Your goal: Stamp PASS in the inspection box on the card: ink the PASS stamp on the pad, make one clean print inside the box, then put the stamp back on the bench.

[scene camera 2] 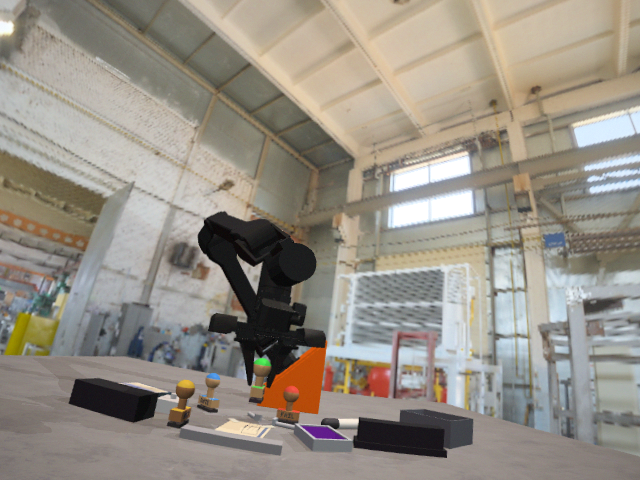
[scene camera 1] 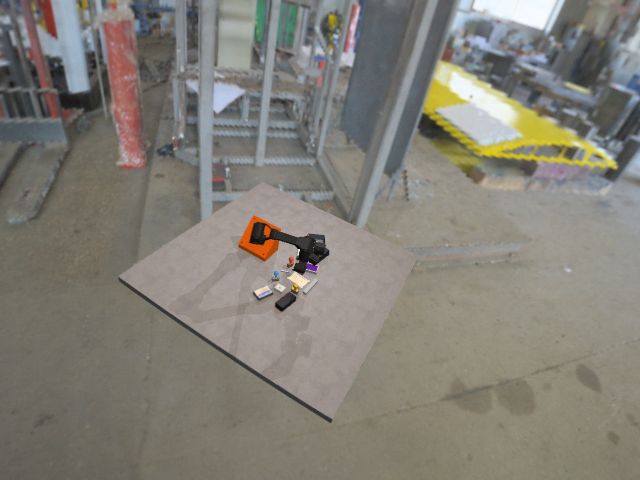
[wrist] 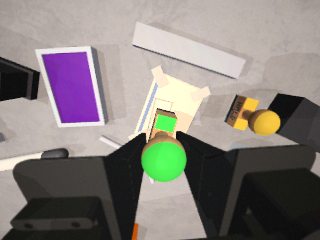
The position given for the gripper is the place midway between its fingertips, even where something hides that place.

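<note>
Scene camera 2 shows the gripper [scene camera 2: 258,386] and a yellow-knobbed stamp [scene camera 2: 178,417]. In the wrist view the gripper [wrist: 161,136] appears again, together with the yellow-knobbed stamp [wrist: 264,122], a green-knobbed stamp [wrist: 163,158], a cream card [wrist: 166,92] and a grey bar [wrist: 167,44].
</note>
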